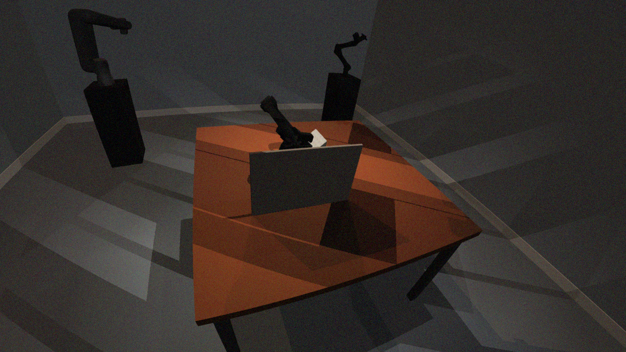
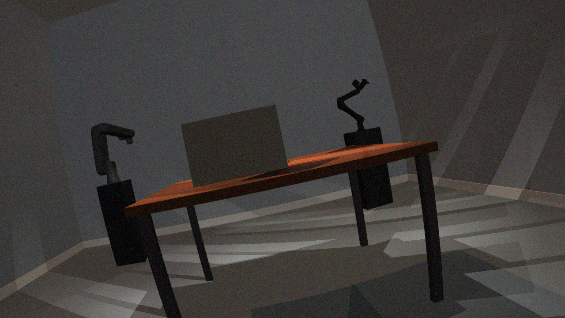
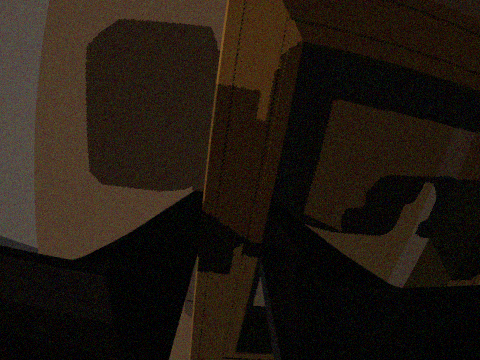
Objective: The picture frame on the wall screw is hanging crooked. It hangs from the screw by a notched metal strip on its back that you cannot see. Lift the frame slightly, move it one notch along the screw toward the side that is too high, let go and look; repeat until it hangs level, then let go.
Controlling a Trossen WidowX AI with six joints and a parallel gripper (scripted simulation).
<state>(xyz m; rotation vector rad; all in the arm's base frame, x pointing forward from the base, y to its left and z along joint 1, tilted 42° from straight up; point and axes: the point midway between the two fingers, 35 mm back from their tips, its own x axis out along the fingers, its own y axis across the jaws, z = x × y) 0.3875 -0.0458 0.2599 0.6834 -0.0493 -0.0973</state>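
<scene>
My gripper tip is 1 cm to the left of the yellow-brown picture frame and 5 cm above it. From my gripper tip the other things lie so: wall panel (2 cm ahead, 1 cm to the right, 7 cm below).
</scene>
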